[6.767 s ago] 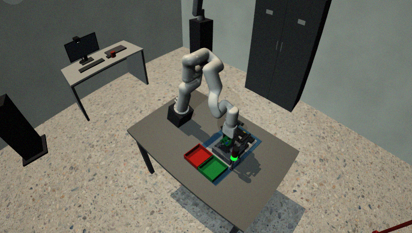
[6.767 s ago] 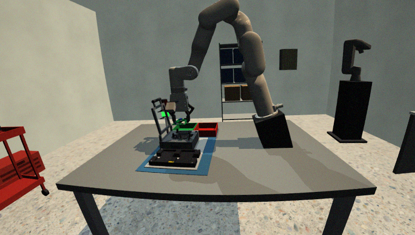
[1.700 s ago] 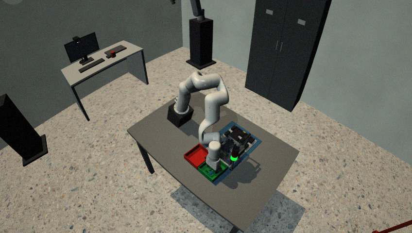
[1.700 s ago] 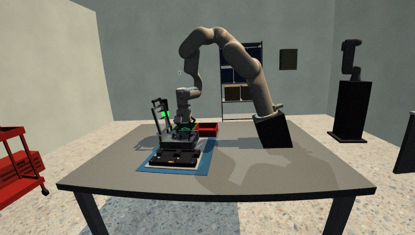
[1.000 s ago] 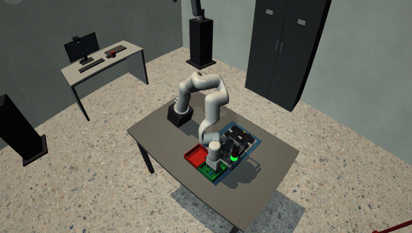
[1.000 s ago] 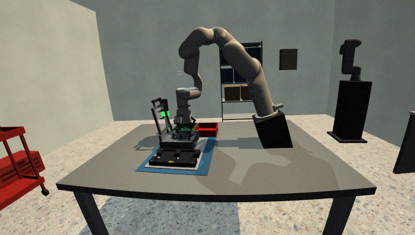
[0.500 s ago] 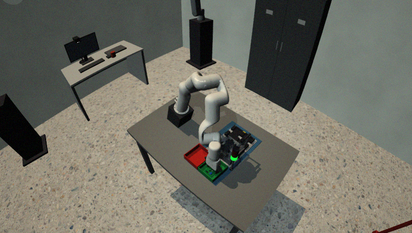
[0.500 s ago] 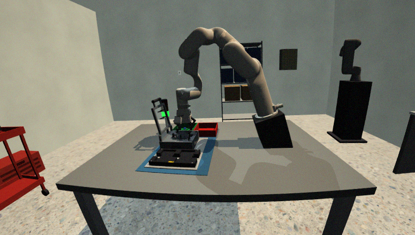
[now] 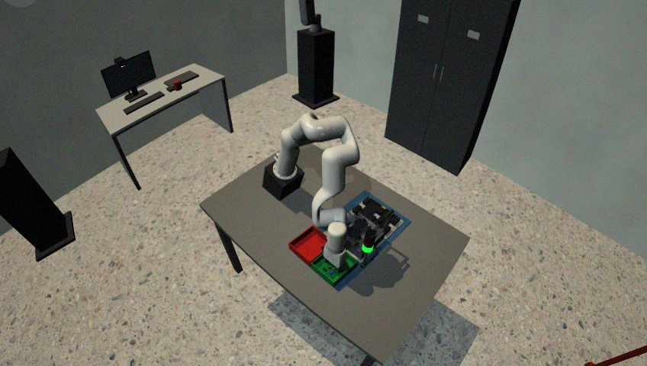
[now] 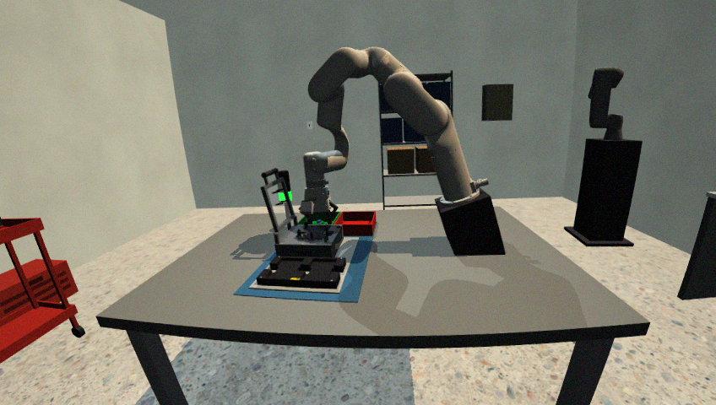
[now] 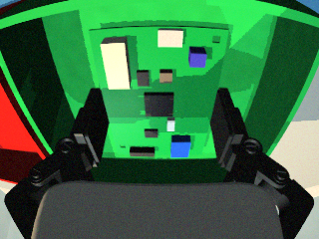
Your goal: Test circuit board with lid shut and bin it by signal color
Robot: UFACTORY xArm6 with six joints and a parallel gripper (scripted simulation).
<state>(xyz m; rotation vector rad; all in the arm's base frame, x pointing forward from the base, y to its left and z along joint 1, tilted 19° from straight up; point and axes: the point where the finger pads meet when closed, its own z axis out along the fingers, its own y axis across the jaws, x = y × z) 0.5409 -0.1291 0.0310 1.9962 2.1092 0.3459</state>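
Right now my hand is 1 cm above the green bin. From my hand the other things lie so: green circuit board (1 cm below); tester plate (20 cm to the left, 5 cm behind, 5 cm above); red bin (15 cm behind, 1 cm to the right, 1 cm below).
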